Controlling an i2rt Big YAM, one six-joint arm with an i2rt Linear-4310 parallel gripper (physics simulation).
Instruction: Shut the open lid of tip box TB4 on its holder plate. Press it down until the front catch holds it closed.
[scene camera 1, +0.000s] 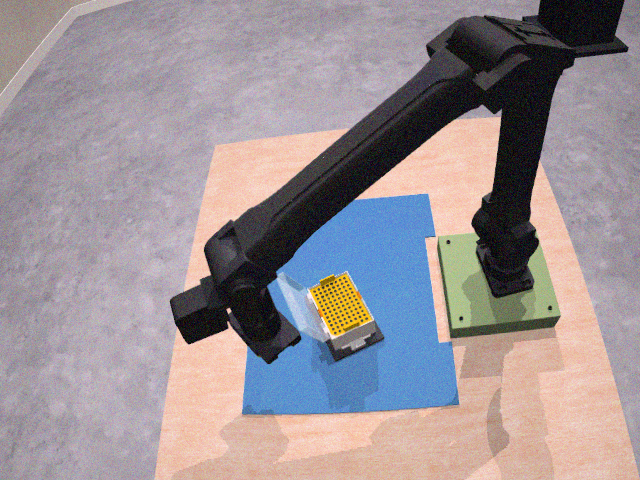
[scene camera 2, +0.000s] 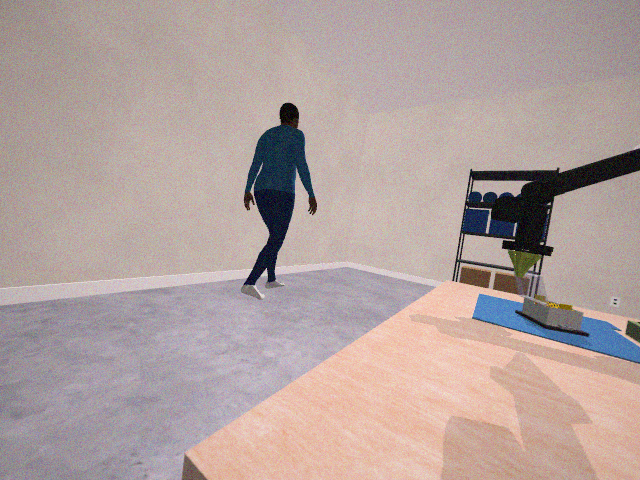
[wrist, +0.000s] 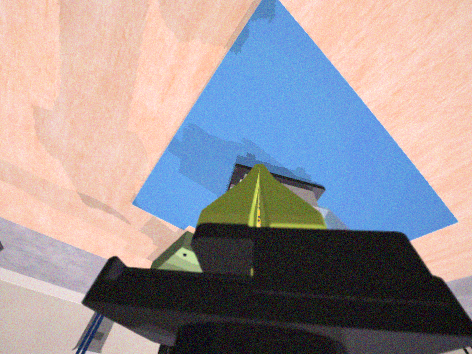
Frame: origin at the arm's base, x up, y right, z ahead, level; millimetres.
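Seen in the pictures: gripper, fingertip midpoint: (scene camera 1: 275, 351) (scene camera 2: 519, 277) (wrist: 259, 170); arm's base, origin of the base link: (scene camera 1: 504, 268).
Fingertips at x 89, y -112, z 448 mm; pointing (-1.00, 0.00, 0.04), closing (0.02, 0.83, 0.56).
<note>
Offsets run from my fingertips to a thing's middle. "spot": to the spot under its first point. Level surfaces: height alone.
Tip box TB4 @[dx -100, dy +106, dz -116 mm] (scene camera 1: 356, 333) (scene camera 2: 553, 316) (wrist: 302, 193), grey with a yellow perforated top @[spot: dx -76, dy +106, dz -119 mm] (scene camera 1: 341, 304), sits on its dark holder plate @[spot: dx -128, dy +27, dz -129 mm] (scene camera 1: 356, 351) (scene camera 2: 568, 331). Its clear lid @[dx -28, dy +89, dz -51 mm] (scene camera 1: 299, 310) (scene camera 2: 538, 288) (wrist: 332, 218) stands open, tilted outward on the box's left in scene camera 1. My gripper (scene camera 2: 521, 275) (wrist: 259, 170) is shut and empty, its green fingers pointing down. Its tips are close to the lid on the outer side; whether they touch it I cannot tell. In scene camera 1 the fingers are hidden under the gripper body. In the wrist view they cover most of the box.
The box and plate stand on a blue mat @[dx -133 mm] (scene camera 1: 408, 372) (scene camera 2: 491, 307) (wrist: 300, 100) on the wooden table @[dx -136 mm] (scene camera 1: 206, 428) (scene camera 2: 361, 392). The arm's green base block (scene camera 1: 465, 310) (wrist: 180, 257) is right of the mat. A person (scene camera 2: 279, 160) and a shelf rack (scene camera 2: 514, 175) are beyond the table.
</note>
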